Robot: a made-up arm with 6 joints. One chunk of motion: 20 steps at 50 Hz.
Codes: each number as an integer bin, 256 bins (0 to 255) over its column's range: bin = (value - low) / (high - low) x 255, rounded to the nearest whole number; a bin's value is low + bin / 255 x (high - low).
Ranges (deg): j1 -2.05..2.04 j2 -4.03..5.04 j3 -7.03..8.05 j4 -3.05..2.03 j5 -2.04..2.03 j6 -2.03..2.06
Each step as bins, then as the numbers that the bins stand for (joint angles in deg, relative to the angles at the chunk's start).
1 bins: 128 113 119 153 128 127
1 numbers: 0.00 -0.01 0.01 0.00 0.00 0.01
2 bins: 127 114 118 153 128 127
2 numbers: -0.01 0.02 -0.05 0.00 0.00 0.01
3 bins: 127 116 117 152 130 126
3 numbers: -0.01 0.10 -0.11 -0.02 0.03 -0.01
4 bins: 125 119 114 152 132 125
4 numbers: -0.05 0.20 -0.29 -0.02 0.07 -0.03
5 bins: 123 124 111 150 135 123
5 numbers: -0.08 0.38 -0.47 -0.06 0.11 -0.06
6 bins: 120 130 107 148 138 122
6 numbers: -0.13 0.59 -0.70 -0.10 0.16 -0.07
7 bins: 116 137 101 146 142 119
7 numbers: -0.19 0.84 -1.06 -0.14 0.23 -0.12
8 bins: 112 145 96 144 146 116
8 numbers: -0.25 1.13 -1.35 -0.18 0.29 -0.17
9 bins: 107 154 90 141 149 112
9 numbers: -0.33 1.45 -1.71 -0.24 0.34 -0.23
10 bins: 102 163 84 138 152 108
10 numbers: -0.41 1.77 -2.06 -0.30 0.39 -0.30
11 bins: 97 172 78 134 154 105
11 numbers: -0.49 2.09 -2.42 -0.38 0.42 -0.35
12 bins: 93 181 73 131 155 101
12 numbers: -0.56 2.41 -2.71 -0.44 0.43 -0.41
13 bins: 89 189 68 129 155 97
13 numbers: -0.62 2.69 -3.01 -0.48 0.43 -0.47
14 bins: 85 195 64 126 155 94
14 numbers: -0.69 2.91 -3.25 -0.54 0.43 -0.52
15 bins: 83 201 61 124 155 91
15 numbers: -0.72 3.12 -3.42 -0.58 0.43 -0.57
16 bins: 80 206 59 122 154 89
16 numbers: -0.77 3.30 -3.54 -0.62 0.42 -0.60
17 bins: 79 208 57 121 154 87
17 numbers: -0.78 3.37 -3.66 -0.64 0.42 -0.63
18 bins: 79 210 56 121 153 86
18 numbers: -0.78 3.44 -3.72 -0.64 0.40 -0.65
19 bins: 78 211 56 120 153 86
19 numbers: -0.80 3.47 -3.72 -0.66 0.40 -0.65
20 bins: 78 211 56 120 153 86
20 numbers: -0.80 3.47 -3.72 -0.66 0.40 -0.65
